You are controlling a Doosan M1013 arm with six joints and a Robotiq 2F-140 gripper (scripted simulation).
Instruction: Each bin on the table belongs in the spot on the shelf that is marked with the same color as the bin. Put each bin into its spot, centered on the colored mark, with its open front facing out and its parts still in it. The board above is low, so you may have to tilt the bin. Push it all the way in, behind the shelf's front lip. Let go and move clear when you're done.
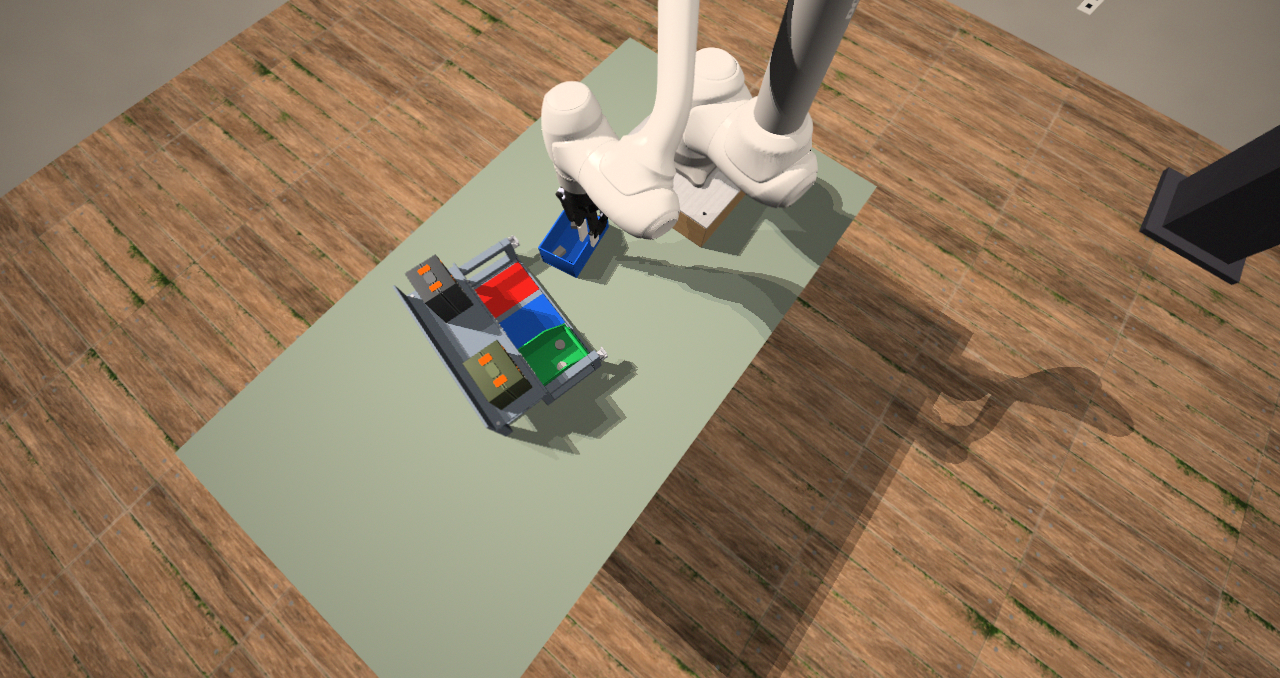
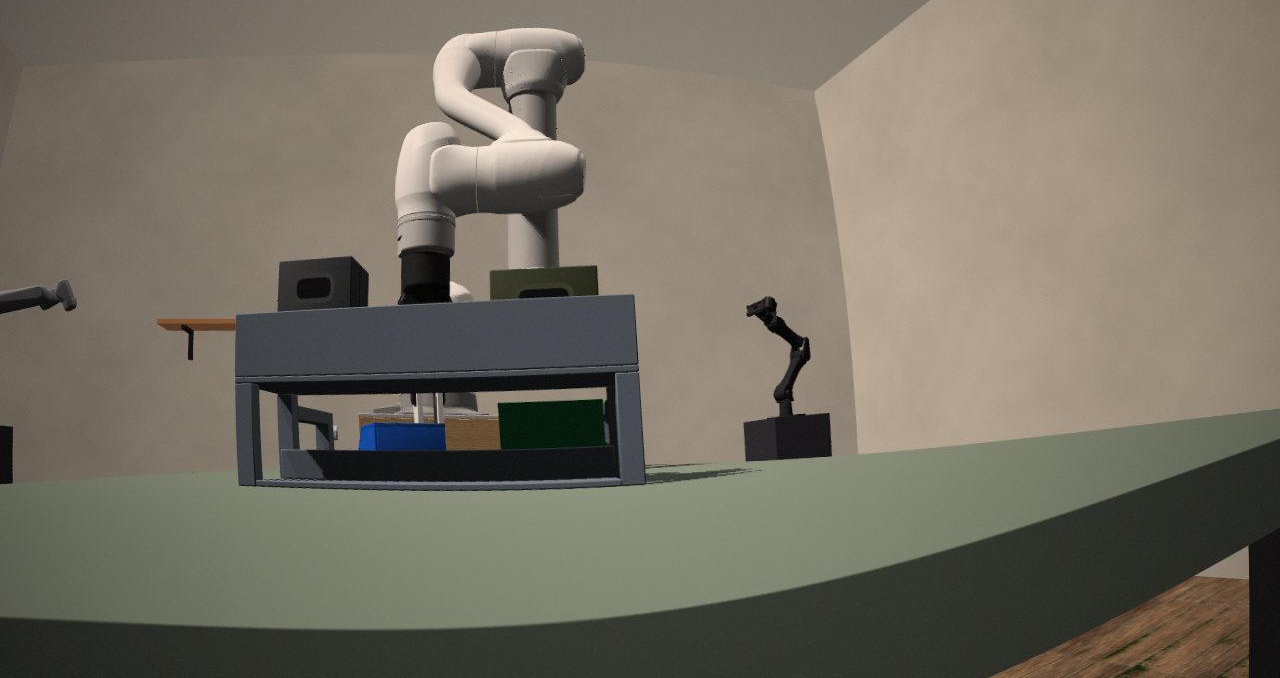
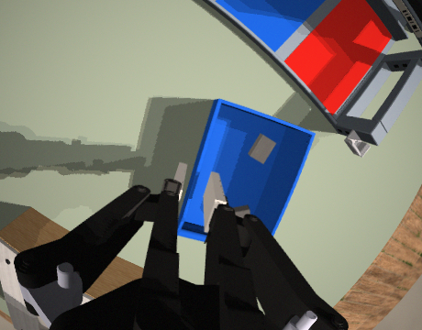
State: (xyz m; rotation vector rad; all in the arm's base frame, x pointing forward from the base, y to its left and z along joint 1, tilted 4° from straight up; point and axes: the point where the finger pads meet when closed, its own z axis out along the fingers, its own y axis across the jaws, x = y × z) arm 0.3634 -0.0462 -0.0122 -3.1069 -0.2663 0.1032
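Right now my hand is 70 mm above the blue bin and 50 mm to the left of it. Round my hand: black box 330 mm ahead, 140 mm to the right, 60 mm above; then olive box 390 mm ahead, 90 mm to the left, 50 mm above; then green bin 290 mm ahead, 110 mm to the left, 60 mm below.
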